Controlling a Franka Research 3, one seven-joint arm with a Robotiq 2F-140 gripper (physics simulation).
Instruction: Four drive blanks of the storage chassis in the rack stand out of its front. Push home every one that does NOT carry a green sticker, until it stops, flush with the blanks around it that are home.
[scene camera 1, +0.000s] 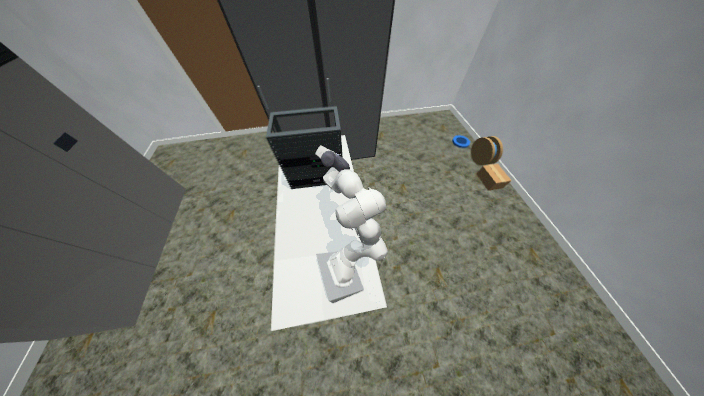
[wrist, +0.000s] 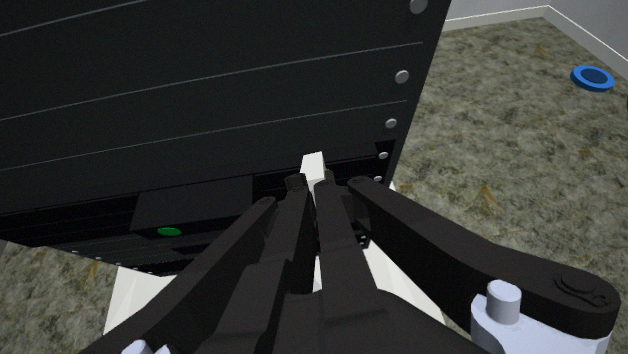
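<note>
The storage chassis (scene camera 1: 296, 163) is a dark band low in the rack (scene camera 1: 304, 133) (wrist: 200, 107). In the wrist view a blank (wrist: 195, 205) stands out of its front, with a green sticker (wrist: 169, 231) on its face. Below it, part of another protruding blank (wrist: 187, 248) shows; a finger hides the rest. My gripper (scene camera 1: 321, 151) (wrist: 316, 168) is shut and empty, with a white block-shaped tip (wrist: 313, 166) showing at its fingertips. The tip is in front of the chassis's right part and covers most of a yellow spot there. Whether it touches a blank cannot be told.
The arm stands on a grey base plate (scene camera 1: 327, 291) on a white mat (scene camera 1: 295, 300). Screws (wrist: 402, 76) line the rack's right edge. Dark cabinets (scene camera 1: 357, 75) stand behind. A blue ring (scene camera 1: 454, 143) (wrist: 577, 85), a round brown object (scene camera 1: 481, 151) and a wooden block (scene camera 1: 492, 178) are on the right.
</note>
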